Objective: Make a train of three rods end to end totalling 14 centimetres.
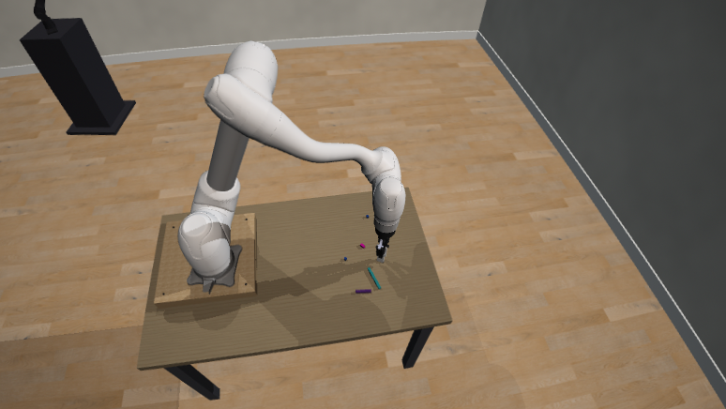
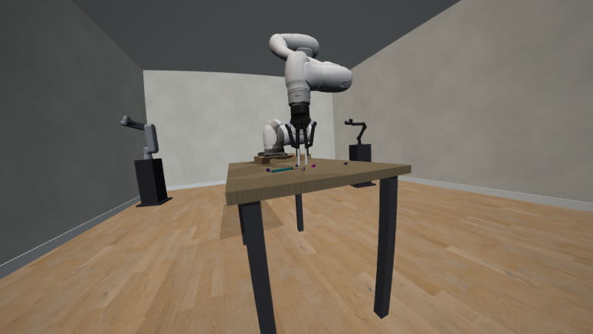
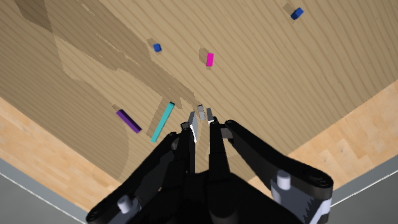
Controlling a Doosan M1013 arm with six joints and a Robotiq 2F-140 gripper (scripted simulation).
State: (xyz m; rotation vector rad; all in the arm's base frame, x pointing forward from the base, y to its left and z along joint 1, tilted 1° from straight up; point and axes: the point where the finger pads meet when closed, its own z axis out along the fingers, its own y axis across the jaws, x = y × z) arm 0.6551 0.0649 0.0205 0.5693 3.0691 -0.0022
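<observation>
Now: hand 50 mm above the grey rod. The rest, counted from my hand: purple rod (140 mm to the right, 70 mm behind, 50 mm below); turquoise rod (80 mm to the right, 50 mm below, 30 mm behind); magenta rod (80 mm behind, 70 mm to the left, 50 mm below).
</observation>
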